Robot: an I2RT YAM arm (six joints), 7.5 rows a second.
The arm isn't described. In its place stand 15 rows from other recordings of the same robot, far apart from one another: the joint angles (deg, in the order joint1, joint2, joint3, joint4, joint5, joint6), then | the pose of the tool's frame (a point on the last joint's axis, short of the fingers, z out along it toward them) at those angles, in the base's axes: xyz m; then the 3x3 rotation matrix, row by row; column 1 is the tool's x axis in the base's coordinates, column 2 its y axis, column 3 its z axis.
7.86 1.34 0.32 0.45 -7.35 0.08 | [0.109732, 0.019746, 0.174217], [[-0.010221, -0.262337, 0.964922], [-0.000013, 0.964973, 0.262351], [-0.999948, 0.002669, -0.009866]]
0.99 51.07 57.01 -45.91 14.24 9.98 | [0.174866, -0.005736, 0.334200], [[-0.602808, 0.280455, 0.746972], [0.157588, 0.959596, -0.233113], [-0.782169, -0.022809, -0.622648]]
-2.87 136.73 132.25 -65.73 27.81 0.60 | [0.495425, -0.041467, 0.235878], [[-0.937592, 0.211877, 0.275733], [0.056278, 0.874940, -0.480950], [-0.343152, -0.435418, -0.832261]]
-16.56 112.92 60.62 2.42 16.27 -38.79 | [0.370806, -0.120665, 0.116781], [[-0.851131, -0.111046, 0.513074], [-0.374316, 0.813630, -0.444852], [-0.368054, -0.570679, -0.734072]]
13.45 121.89 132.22 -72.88 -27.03 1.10 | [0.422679, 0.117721, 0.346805], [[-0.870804, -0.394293, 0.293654], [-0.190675, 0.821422, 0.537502], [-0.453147, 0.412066, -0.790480]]
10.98 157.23 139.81 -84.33 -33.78 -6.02 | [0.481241, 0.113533, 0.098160], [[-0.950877, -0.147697, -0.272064], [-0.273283, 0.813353, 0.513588], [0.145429, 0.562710, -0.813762]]
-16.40 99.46 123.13 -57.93 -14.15 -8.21 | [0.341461, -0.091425, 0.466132], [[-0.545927, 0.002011, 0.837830], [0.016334, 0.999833, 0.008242], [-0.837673, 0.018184, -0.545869]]
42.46 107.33 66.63 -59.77 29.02 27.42 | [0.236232, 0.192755, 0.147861], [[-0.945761, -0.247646, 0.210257], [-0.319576, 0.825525, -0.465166], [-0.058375, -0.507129, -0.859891]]
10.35 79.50 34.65 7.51 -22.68 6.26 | [0.265941, 0.062524, 0.178024], [[-0.644075, -0.399490, 0.652361], [-0.015356, 0.859382, 0.511104], [-0.764808, 0.319172, -0.559641]]
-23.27 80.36 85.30 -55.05 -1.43 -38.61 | [0.262162, -0.111775, 0.370563], [[-0.788062, -0.142722, 0.598822], [-0.340157, 0.911718, -0.230357], [-0.513080, -0.385229, -0.767038]]
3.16 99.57 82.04 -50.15 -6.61 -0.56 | [0.356350, 0.023778, 0.256077], [[-0.922665, -0.107431, 0.370336], [-0.060662, 0.988887, 0.135731], [-0.380802, 0.102769, -0.918928]]
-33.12 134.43 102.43 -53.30 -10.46 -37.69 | [0.383190, -0.242272, 0.114436], [[-0.981423, -0.095000, 0.166683], [-0.077591, 0.991116, 0.108026], [-0.175464, 0.093086, -0.980075]]
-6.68 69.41 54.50 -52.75 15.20 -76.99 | [0.217949, -0.034923, 0.255357], [[-0.412625, -0.847530, 0.333816], [-0.898346, 0.317992, -0.303077], [0.150716, -0.424939, -0.892587]]
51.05 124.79 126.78 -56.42 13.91 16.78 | [0.306231, 0.365227, 0.310482], [[-0.682124, -0.490958, 0.541911], [-0.398085, 0.870970, 0.287993], [-0.613381, -0.019280, -0.789552]]
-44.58 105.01 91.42 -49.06 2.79 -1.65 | [0.277242, -0.275640, 0.271935], [[-0.653034, 0.698487, 0.292682], [0.603152, 0.713393, -0.356760], [-0.457989, -0.056445, -0.887164]]
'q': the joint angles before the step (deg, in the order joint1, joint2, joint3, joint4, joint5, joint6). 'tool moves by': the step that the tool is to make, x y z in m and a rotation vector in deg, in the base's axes. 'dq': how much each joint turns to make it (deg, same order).
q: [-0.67 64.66 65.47 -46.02 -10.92 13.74]
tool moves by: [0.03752 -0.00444 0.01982 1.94 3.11 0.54]
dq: [-1.20 10.21 11.96 -4.90 -2.55 0.01]
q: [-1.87 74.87 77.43 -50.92 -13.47 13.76]
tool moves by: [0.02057 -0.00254 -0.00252 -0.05 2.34 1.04]
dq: [-0.48 5.16 4.09 -1.57 -0.88 -1.28]
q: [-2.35 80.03 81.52 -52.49 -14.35 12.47]
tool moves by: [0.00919 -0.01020 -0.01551 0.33 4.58 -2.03]
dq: [-1.90 2.93 0.04 -1.67 0.03 0.15]
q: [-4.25 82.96 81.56 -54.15 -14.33 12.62]
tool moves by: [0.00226 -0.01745 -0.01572 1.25 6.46 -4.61]
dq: [-3.28 2.49 0.00 -3.70 0.20 1.49]
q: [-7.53 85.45 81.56 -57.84 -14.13 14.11]
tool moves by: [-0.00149 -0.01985 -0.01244 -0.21 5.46 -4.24]
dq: [-3.65 1.95 0.00 -3.39 1.24 0.06]
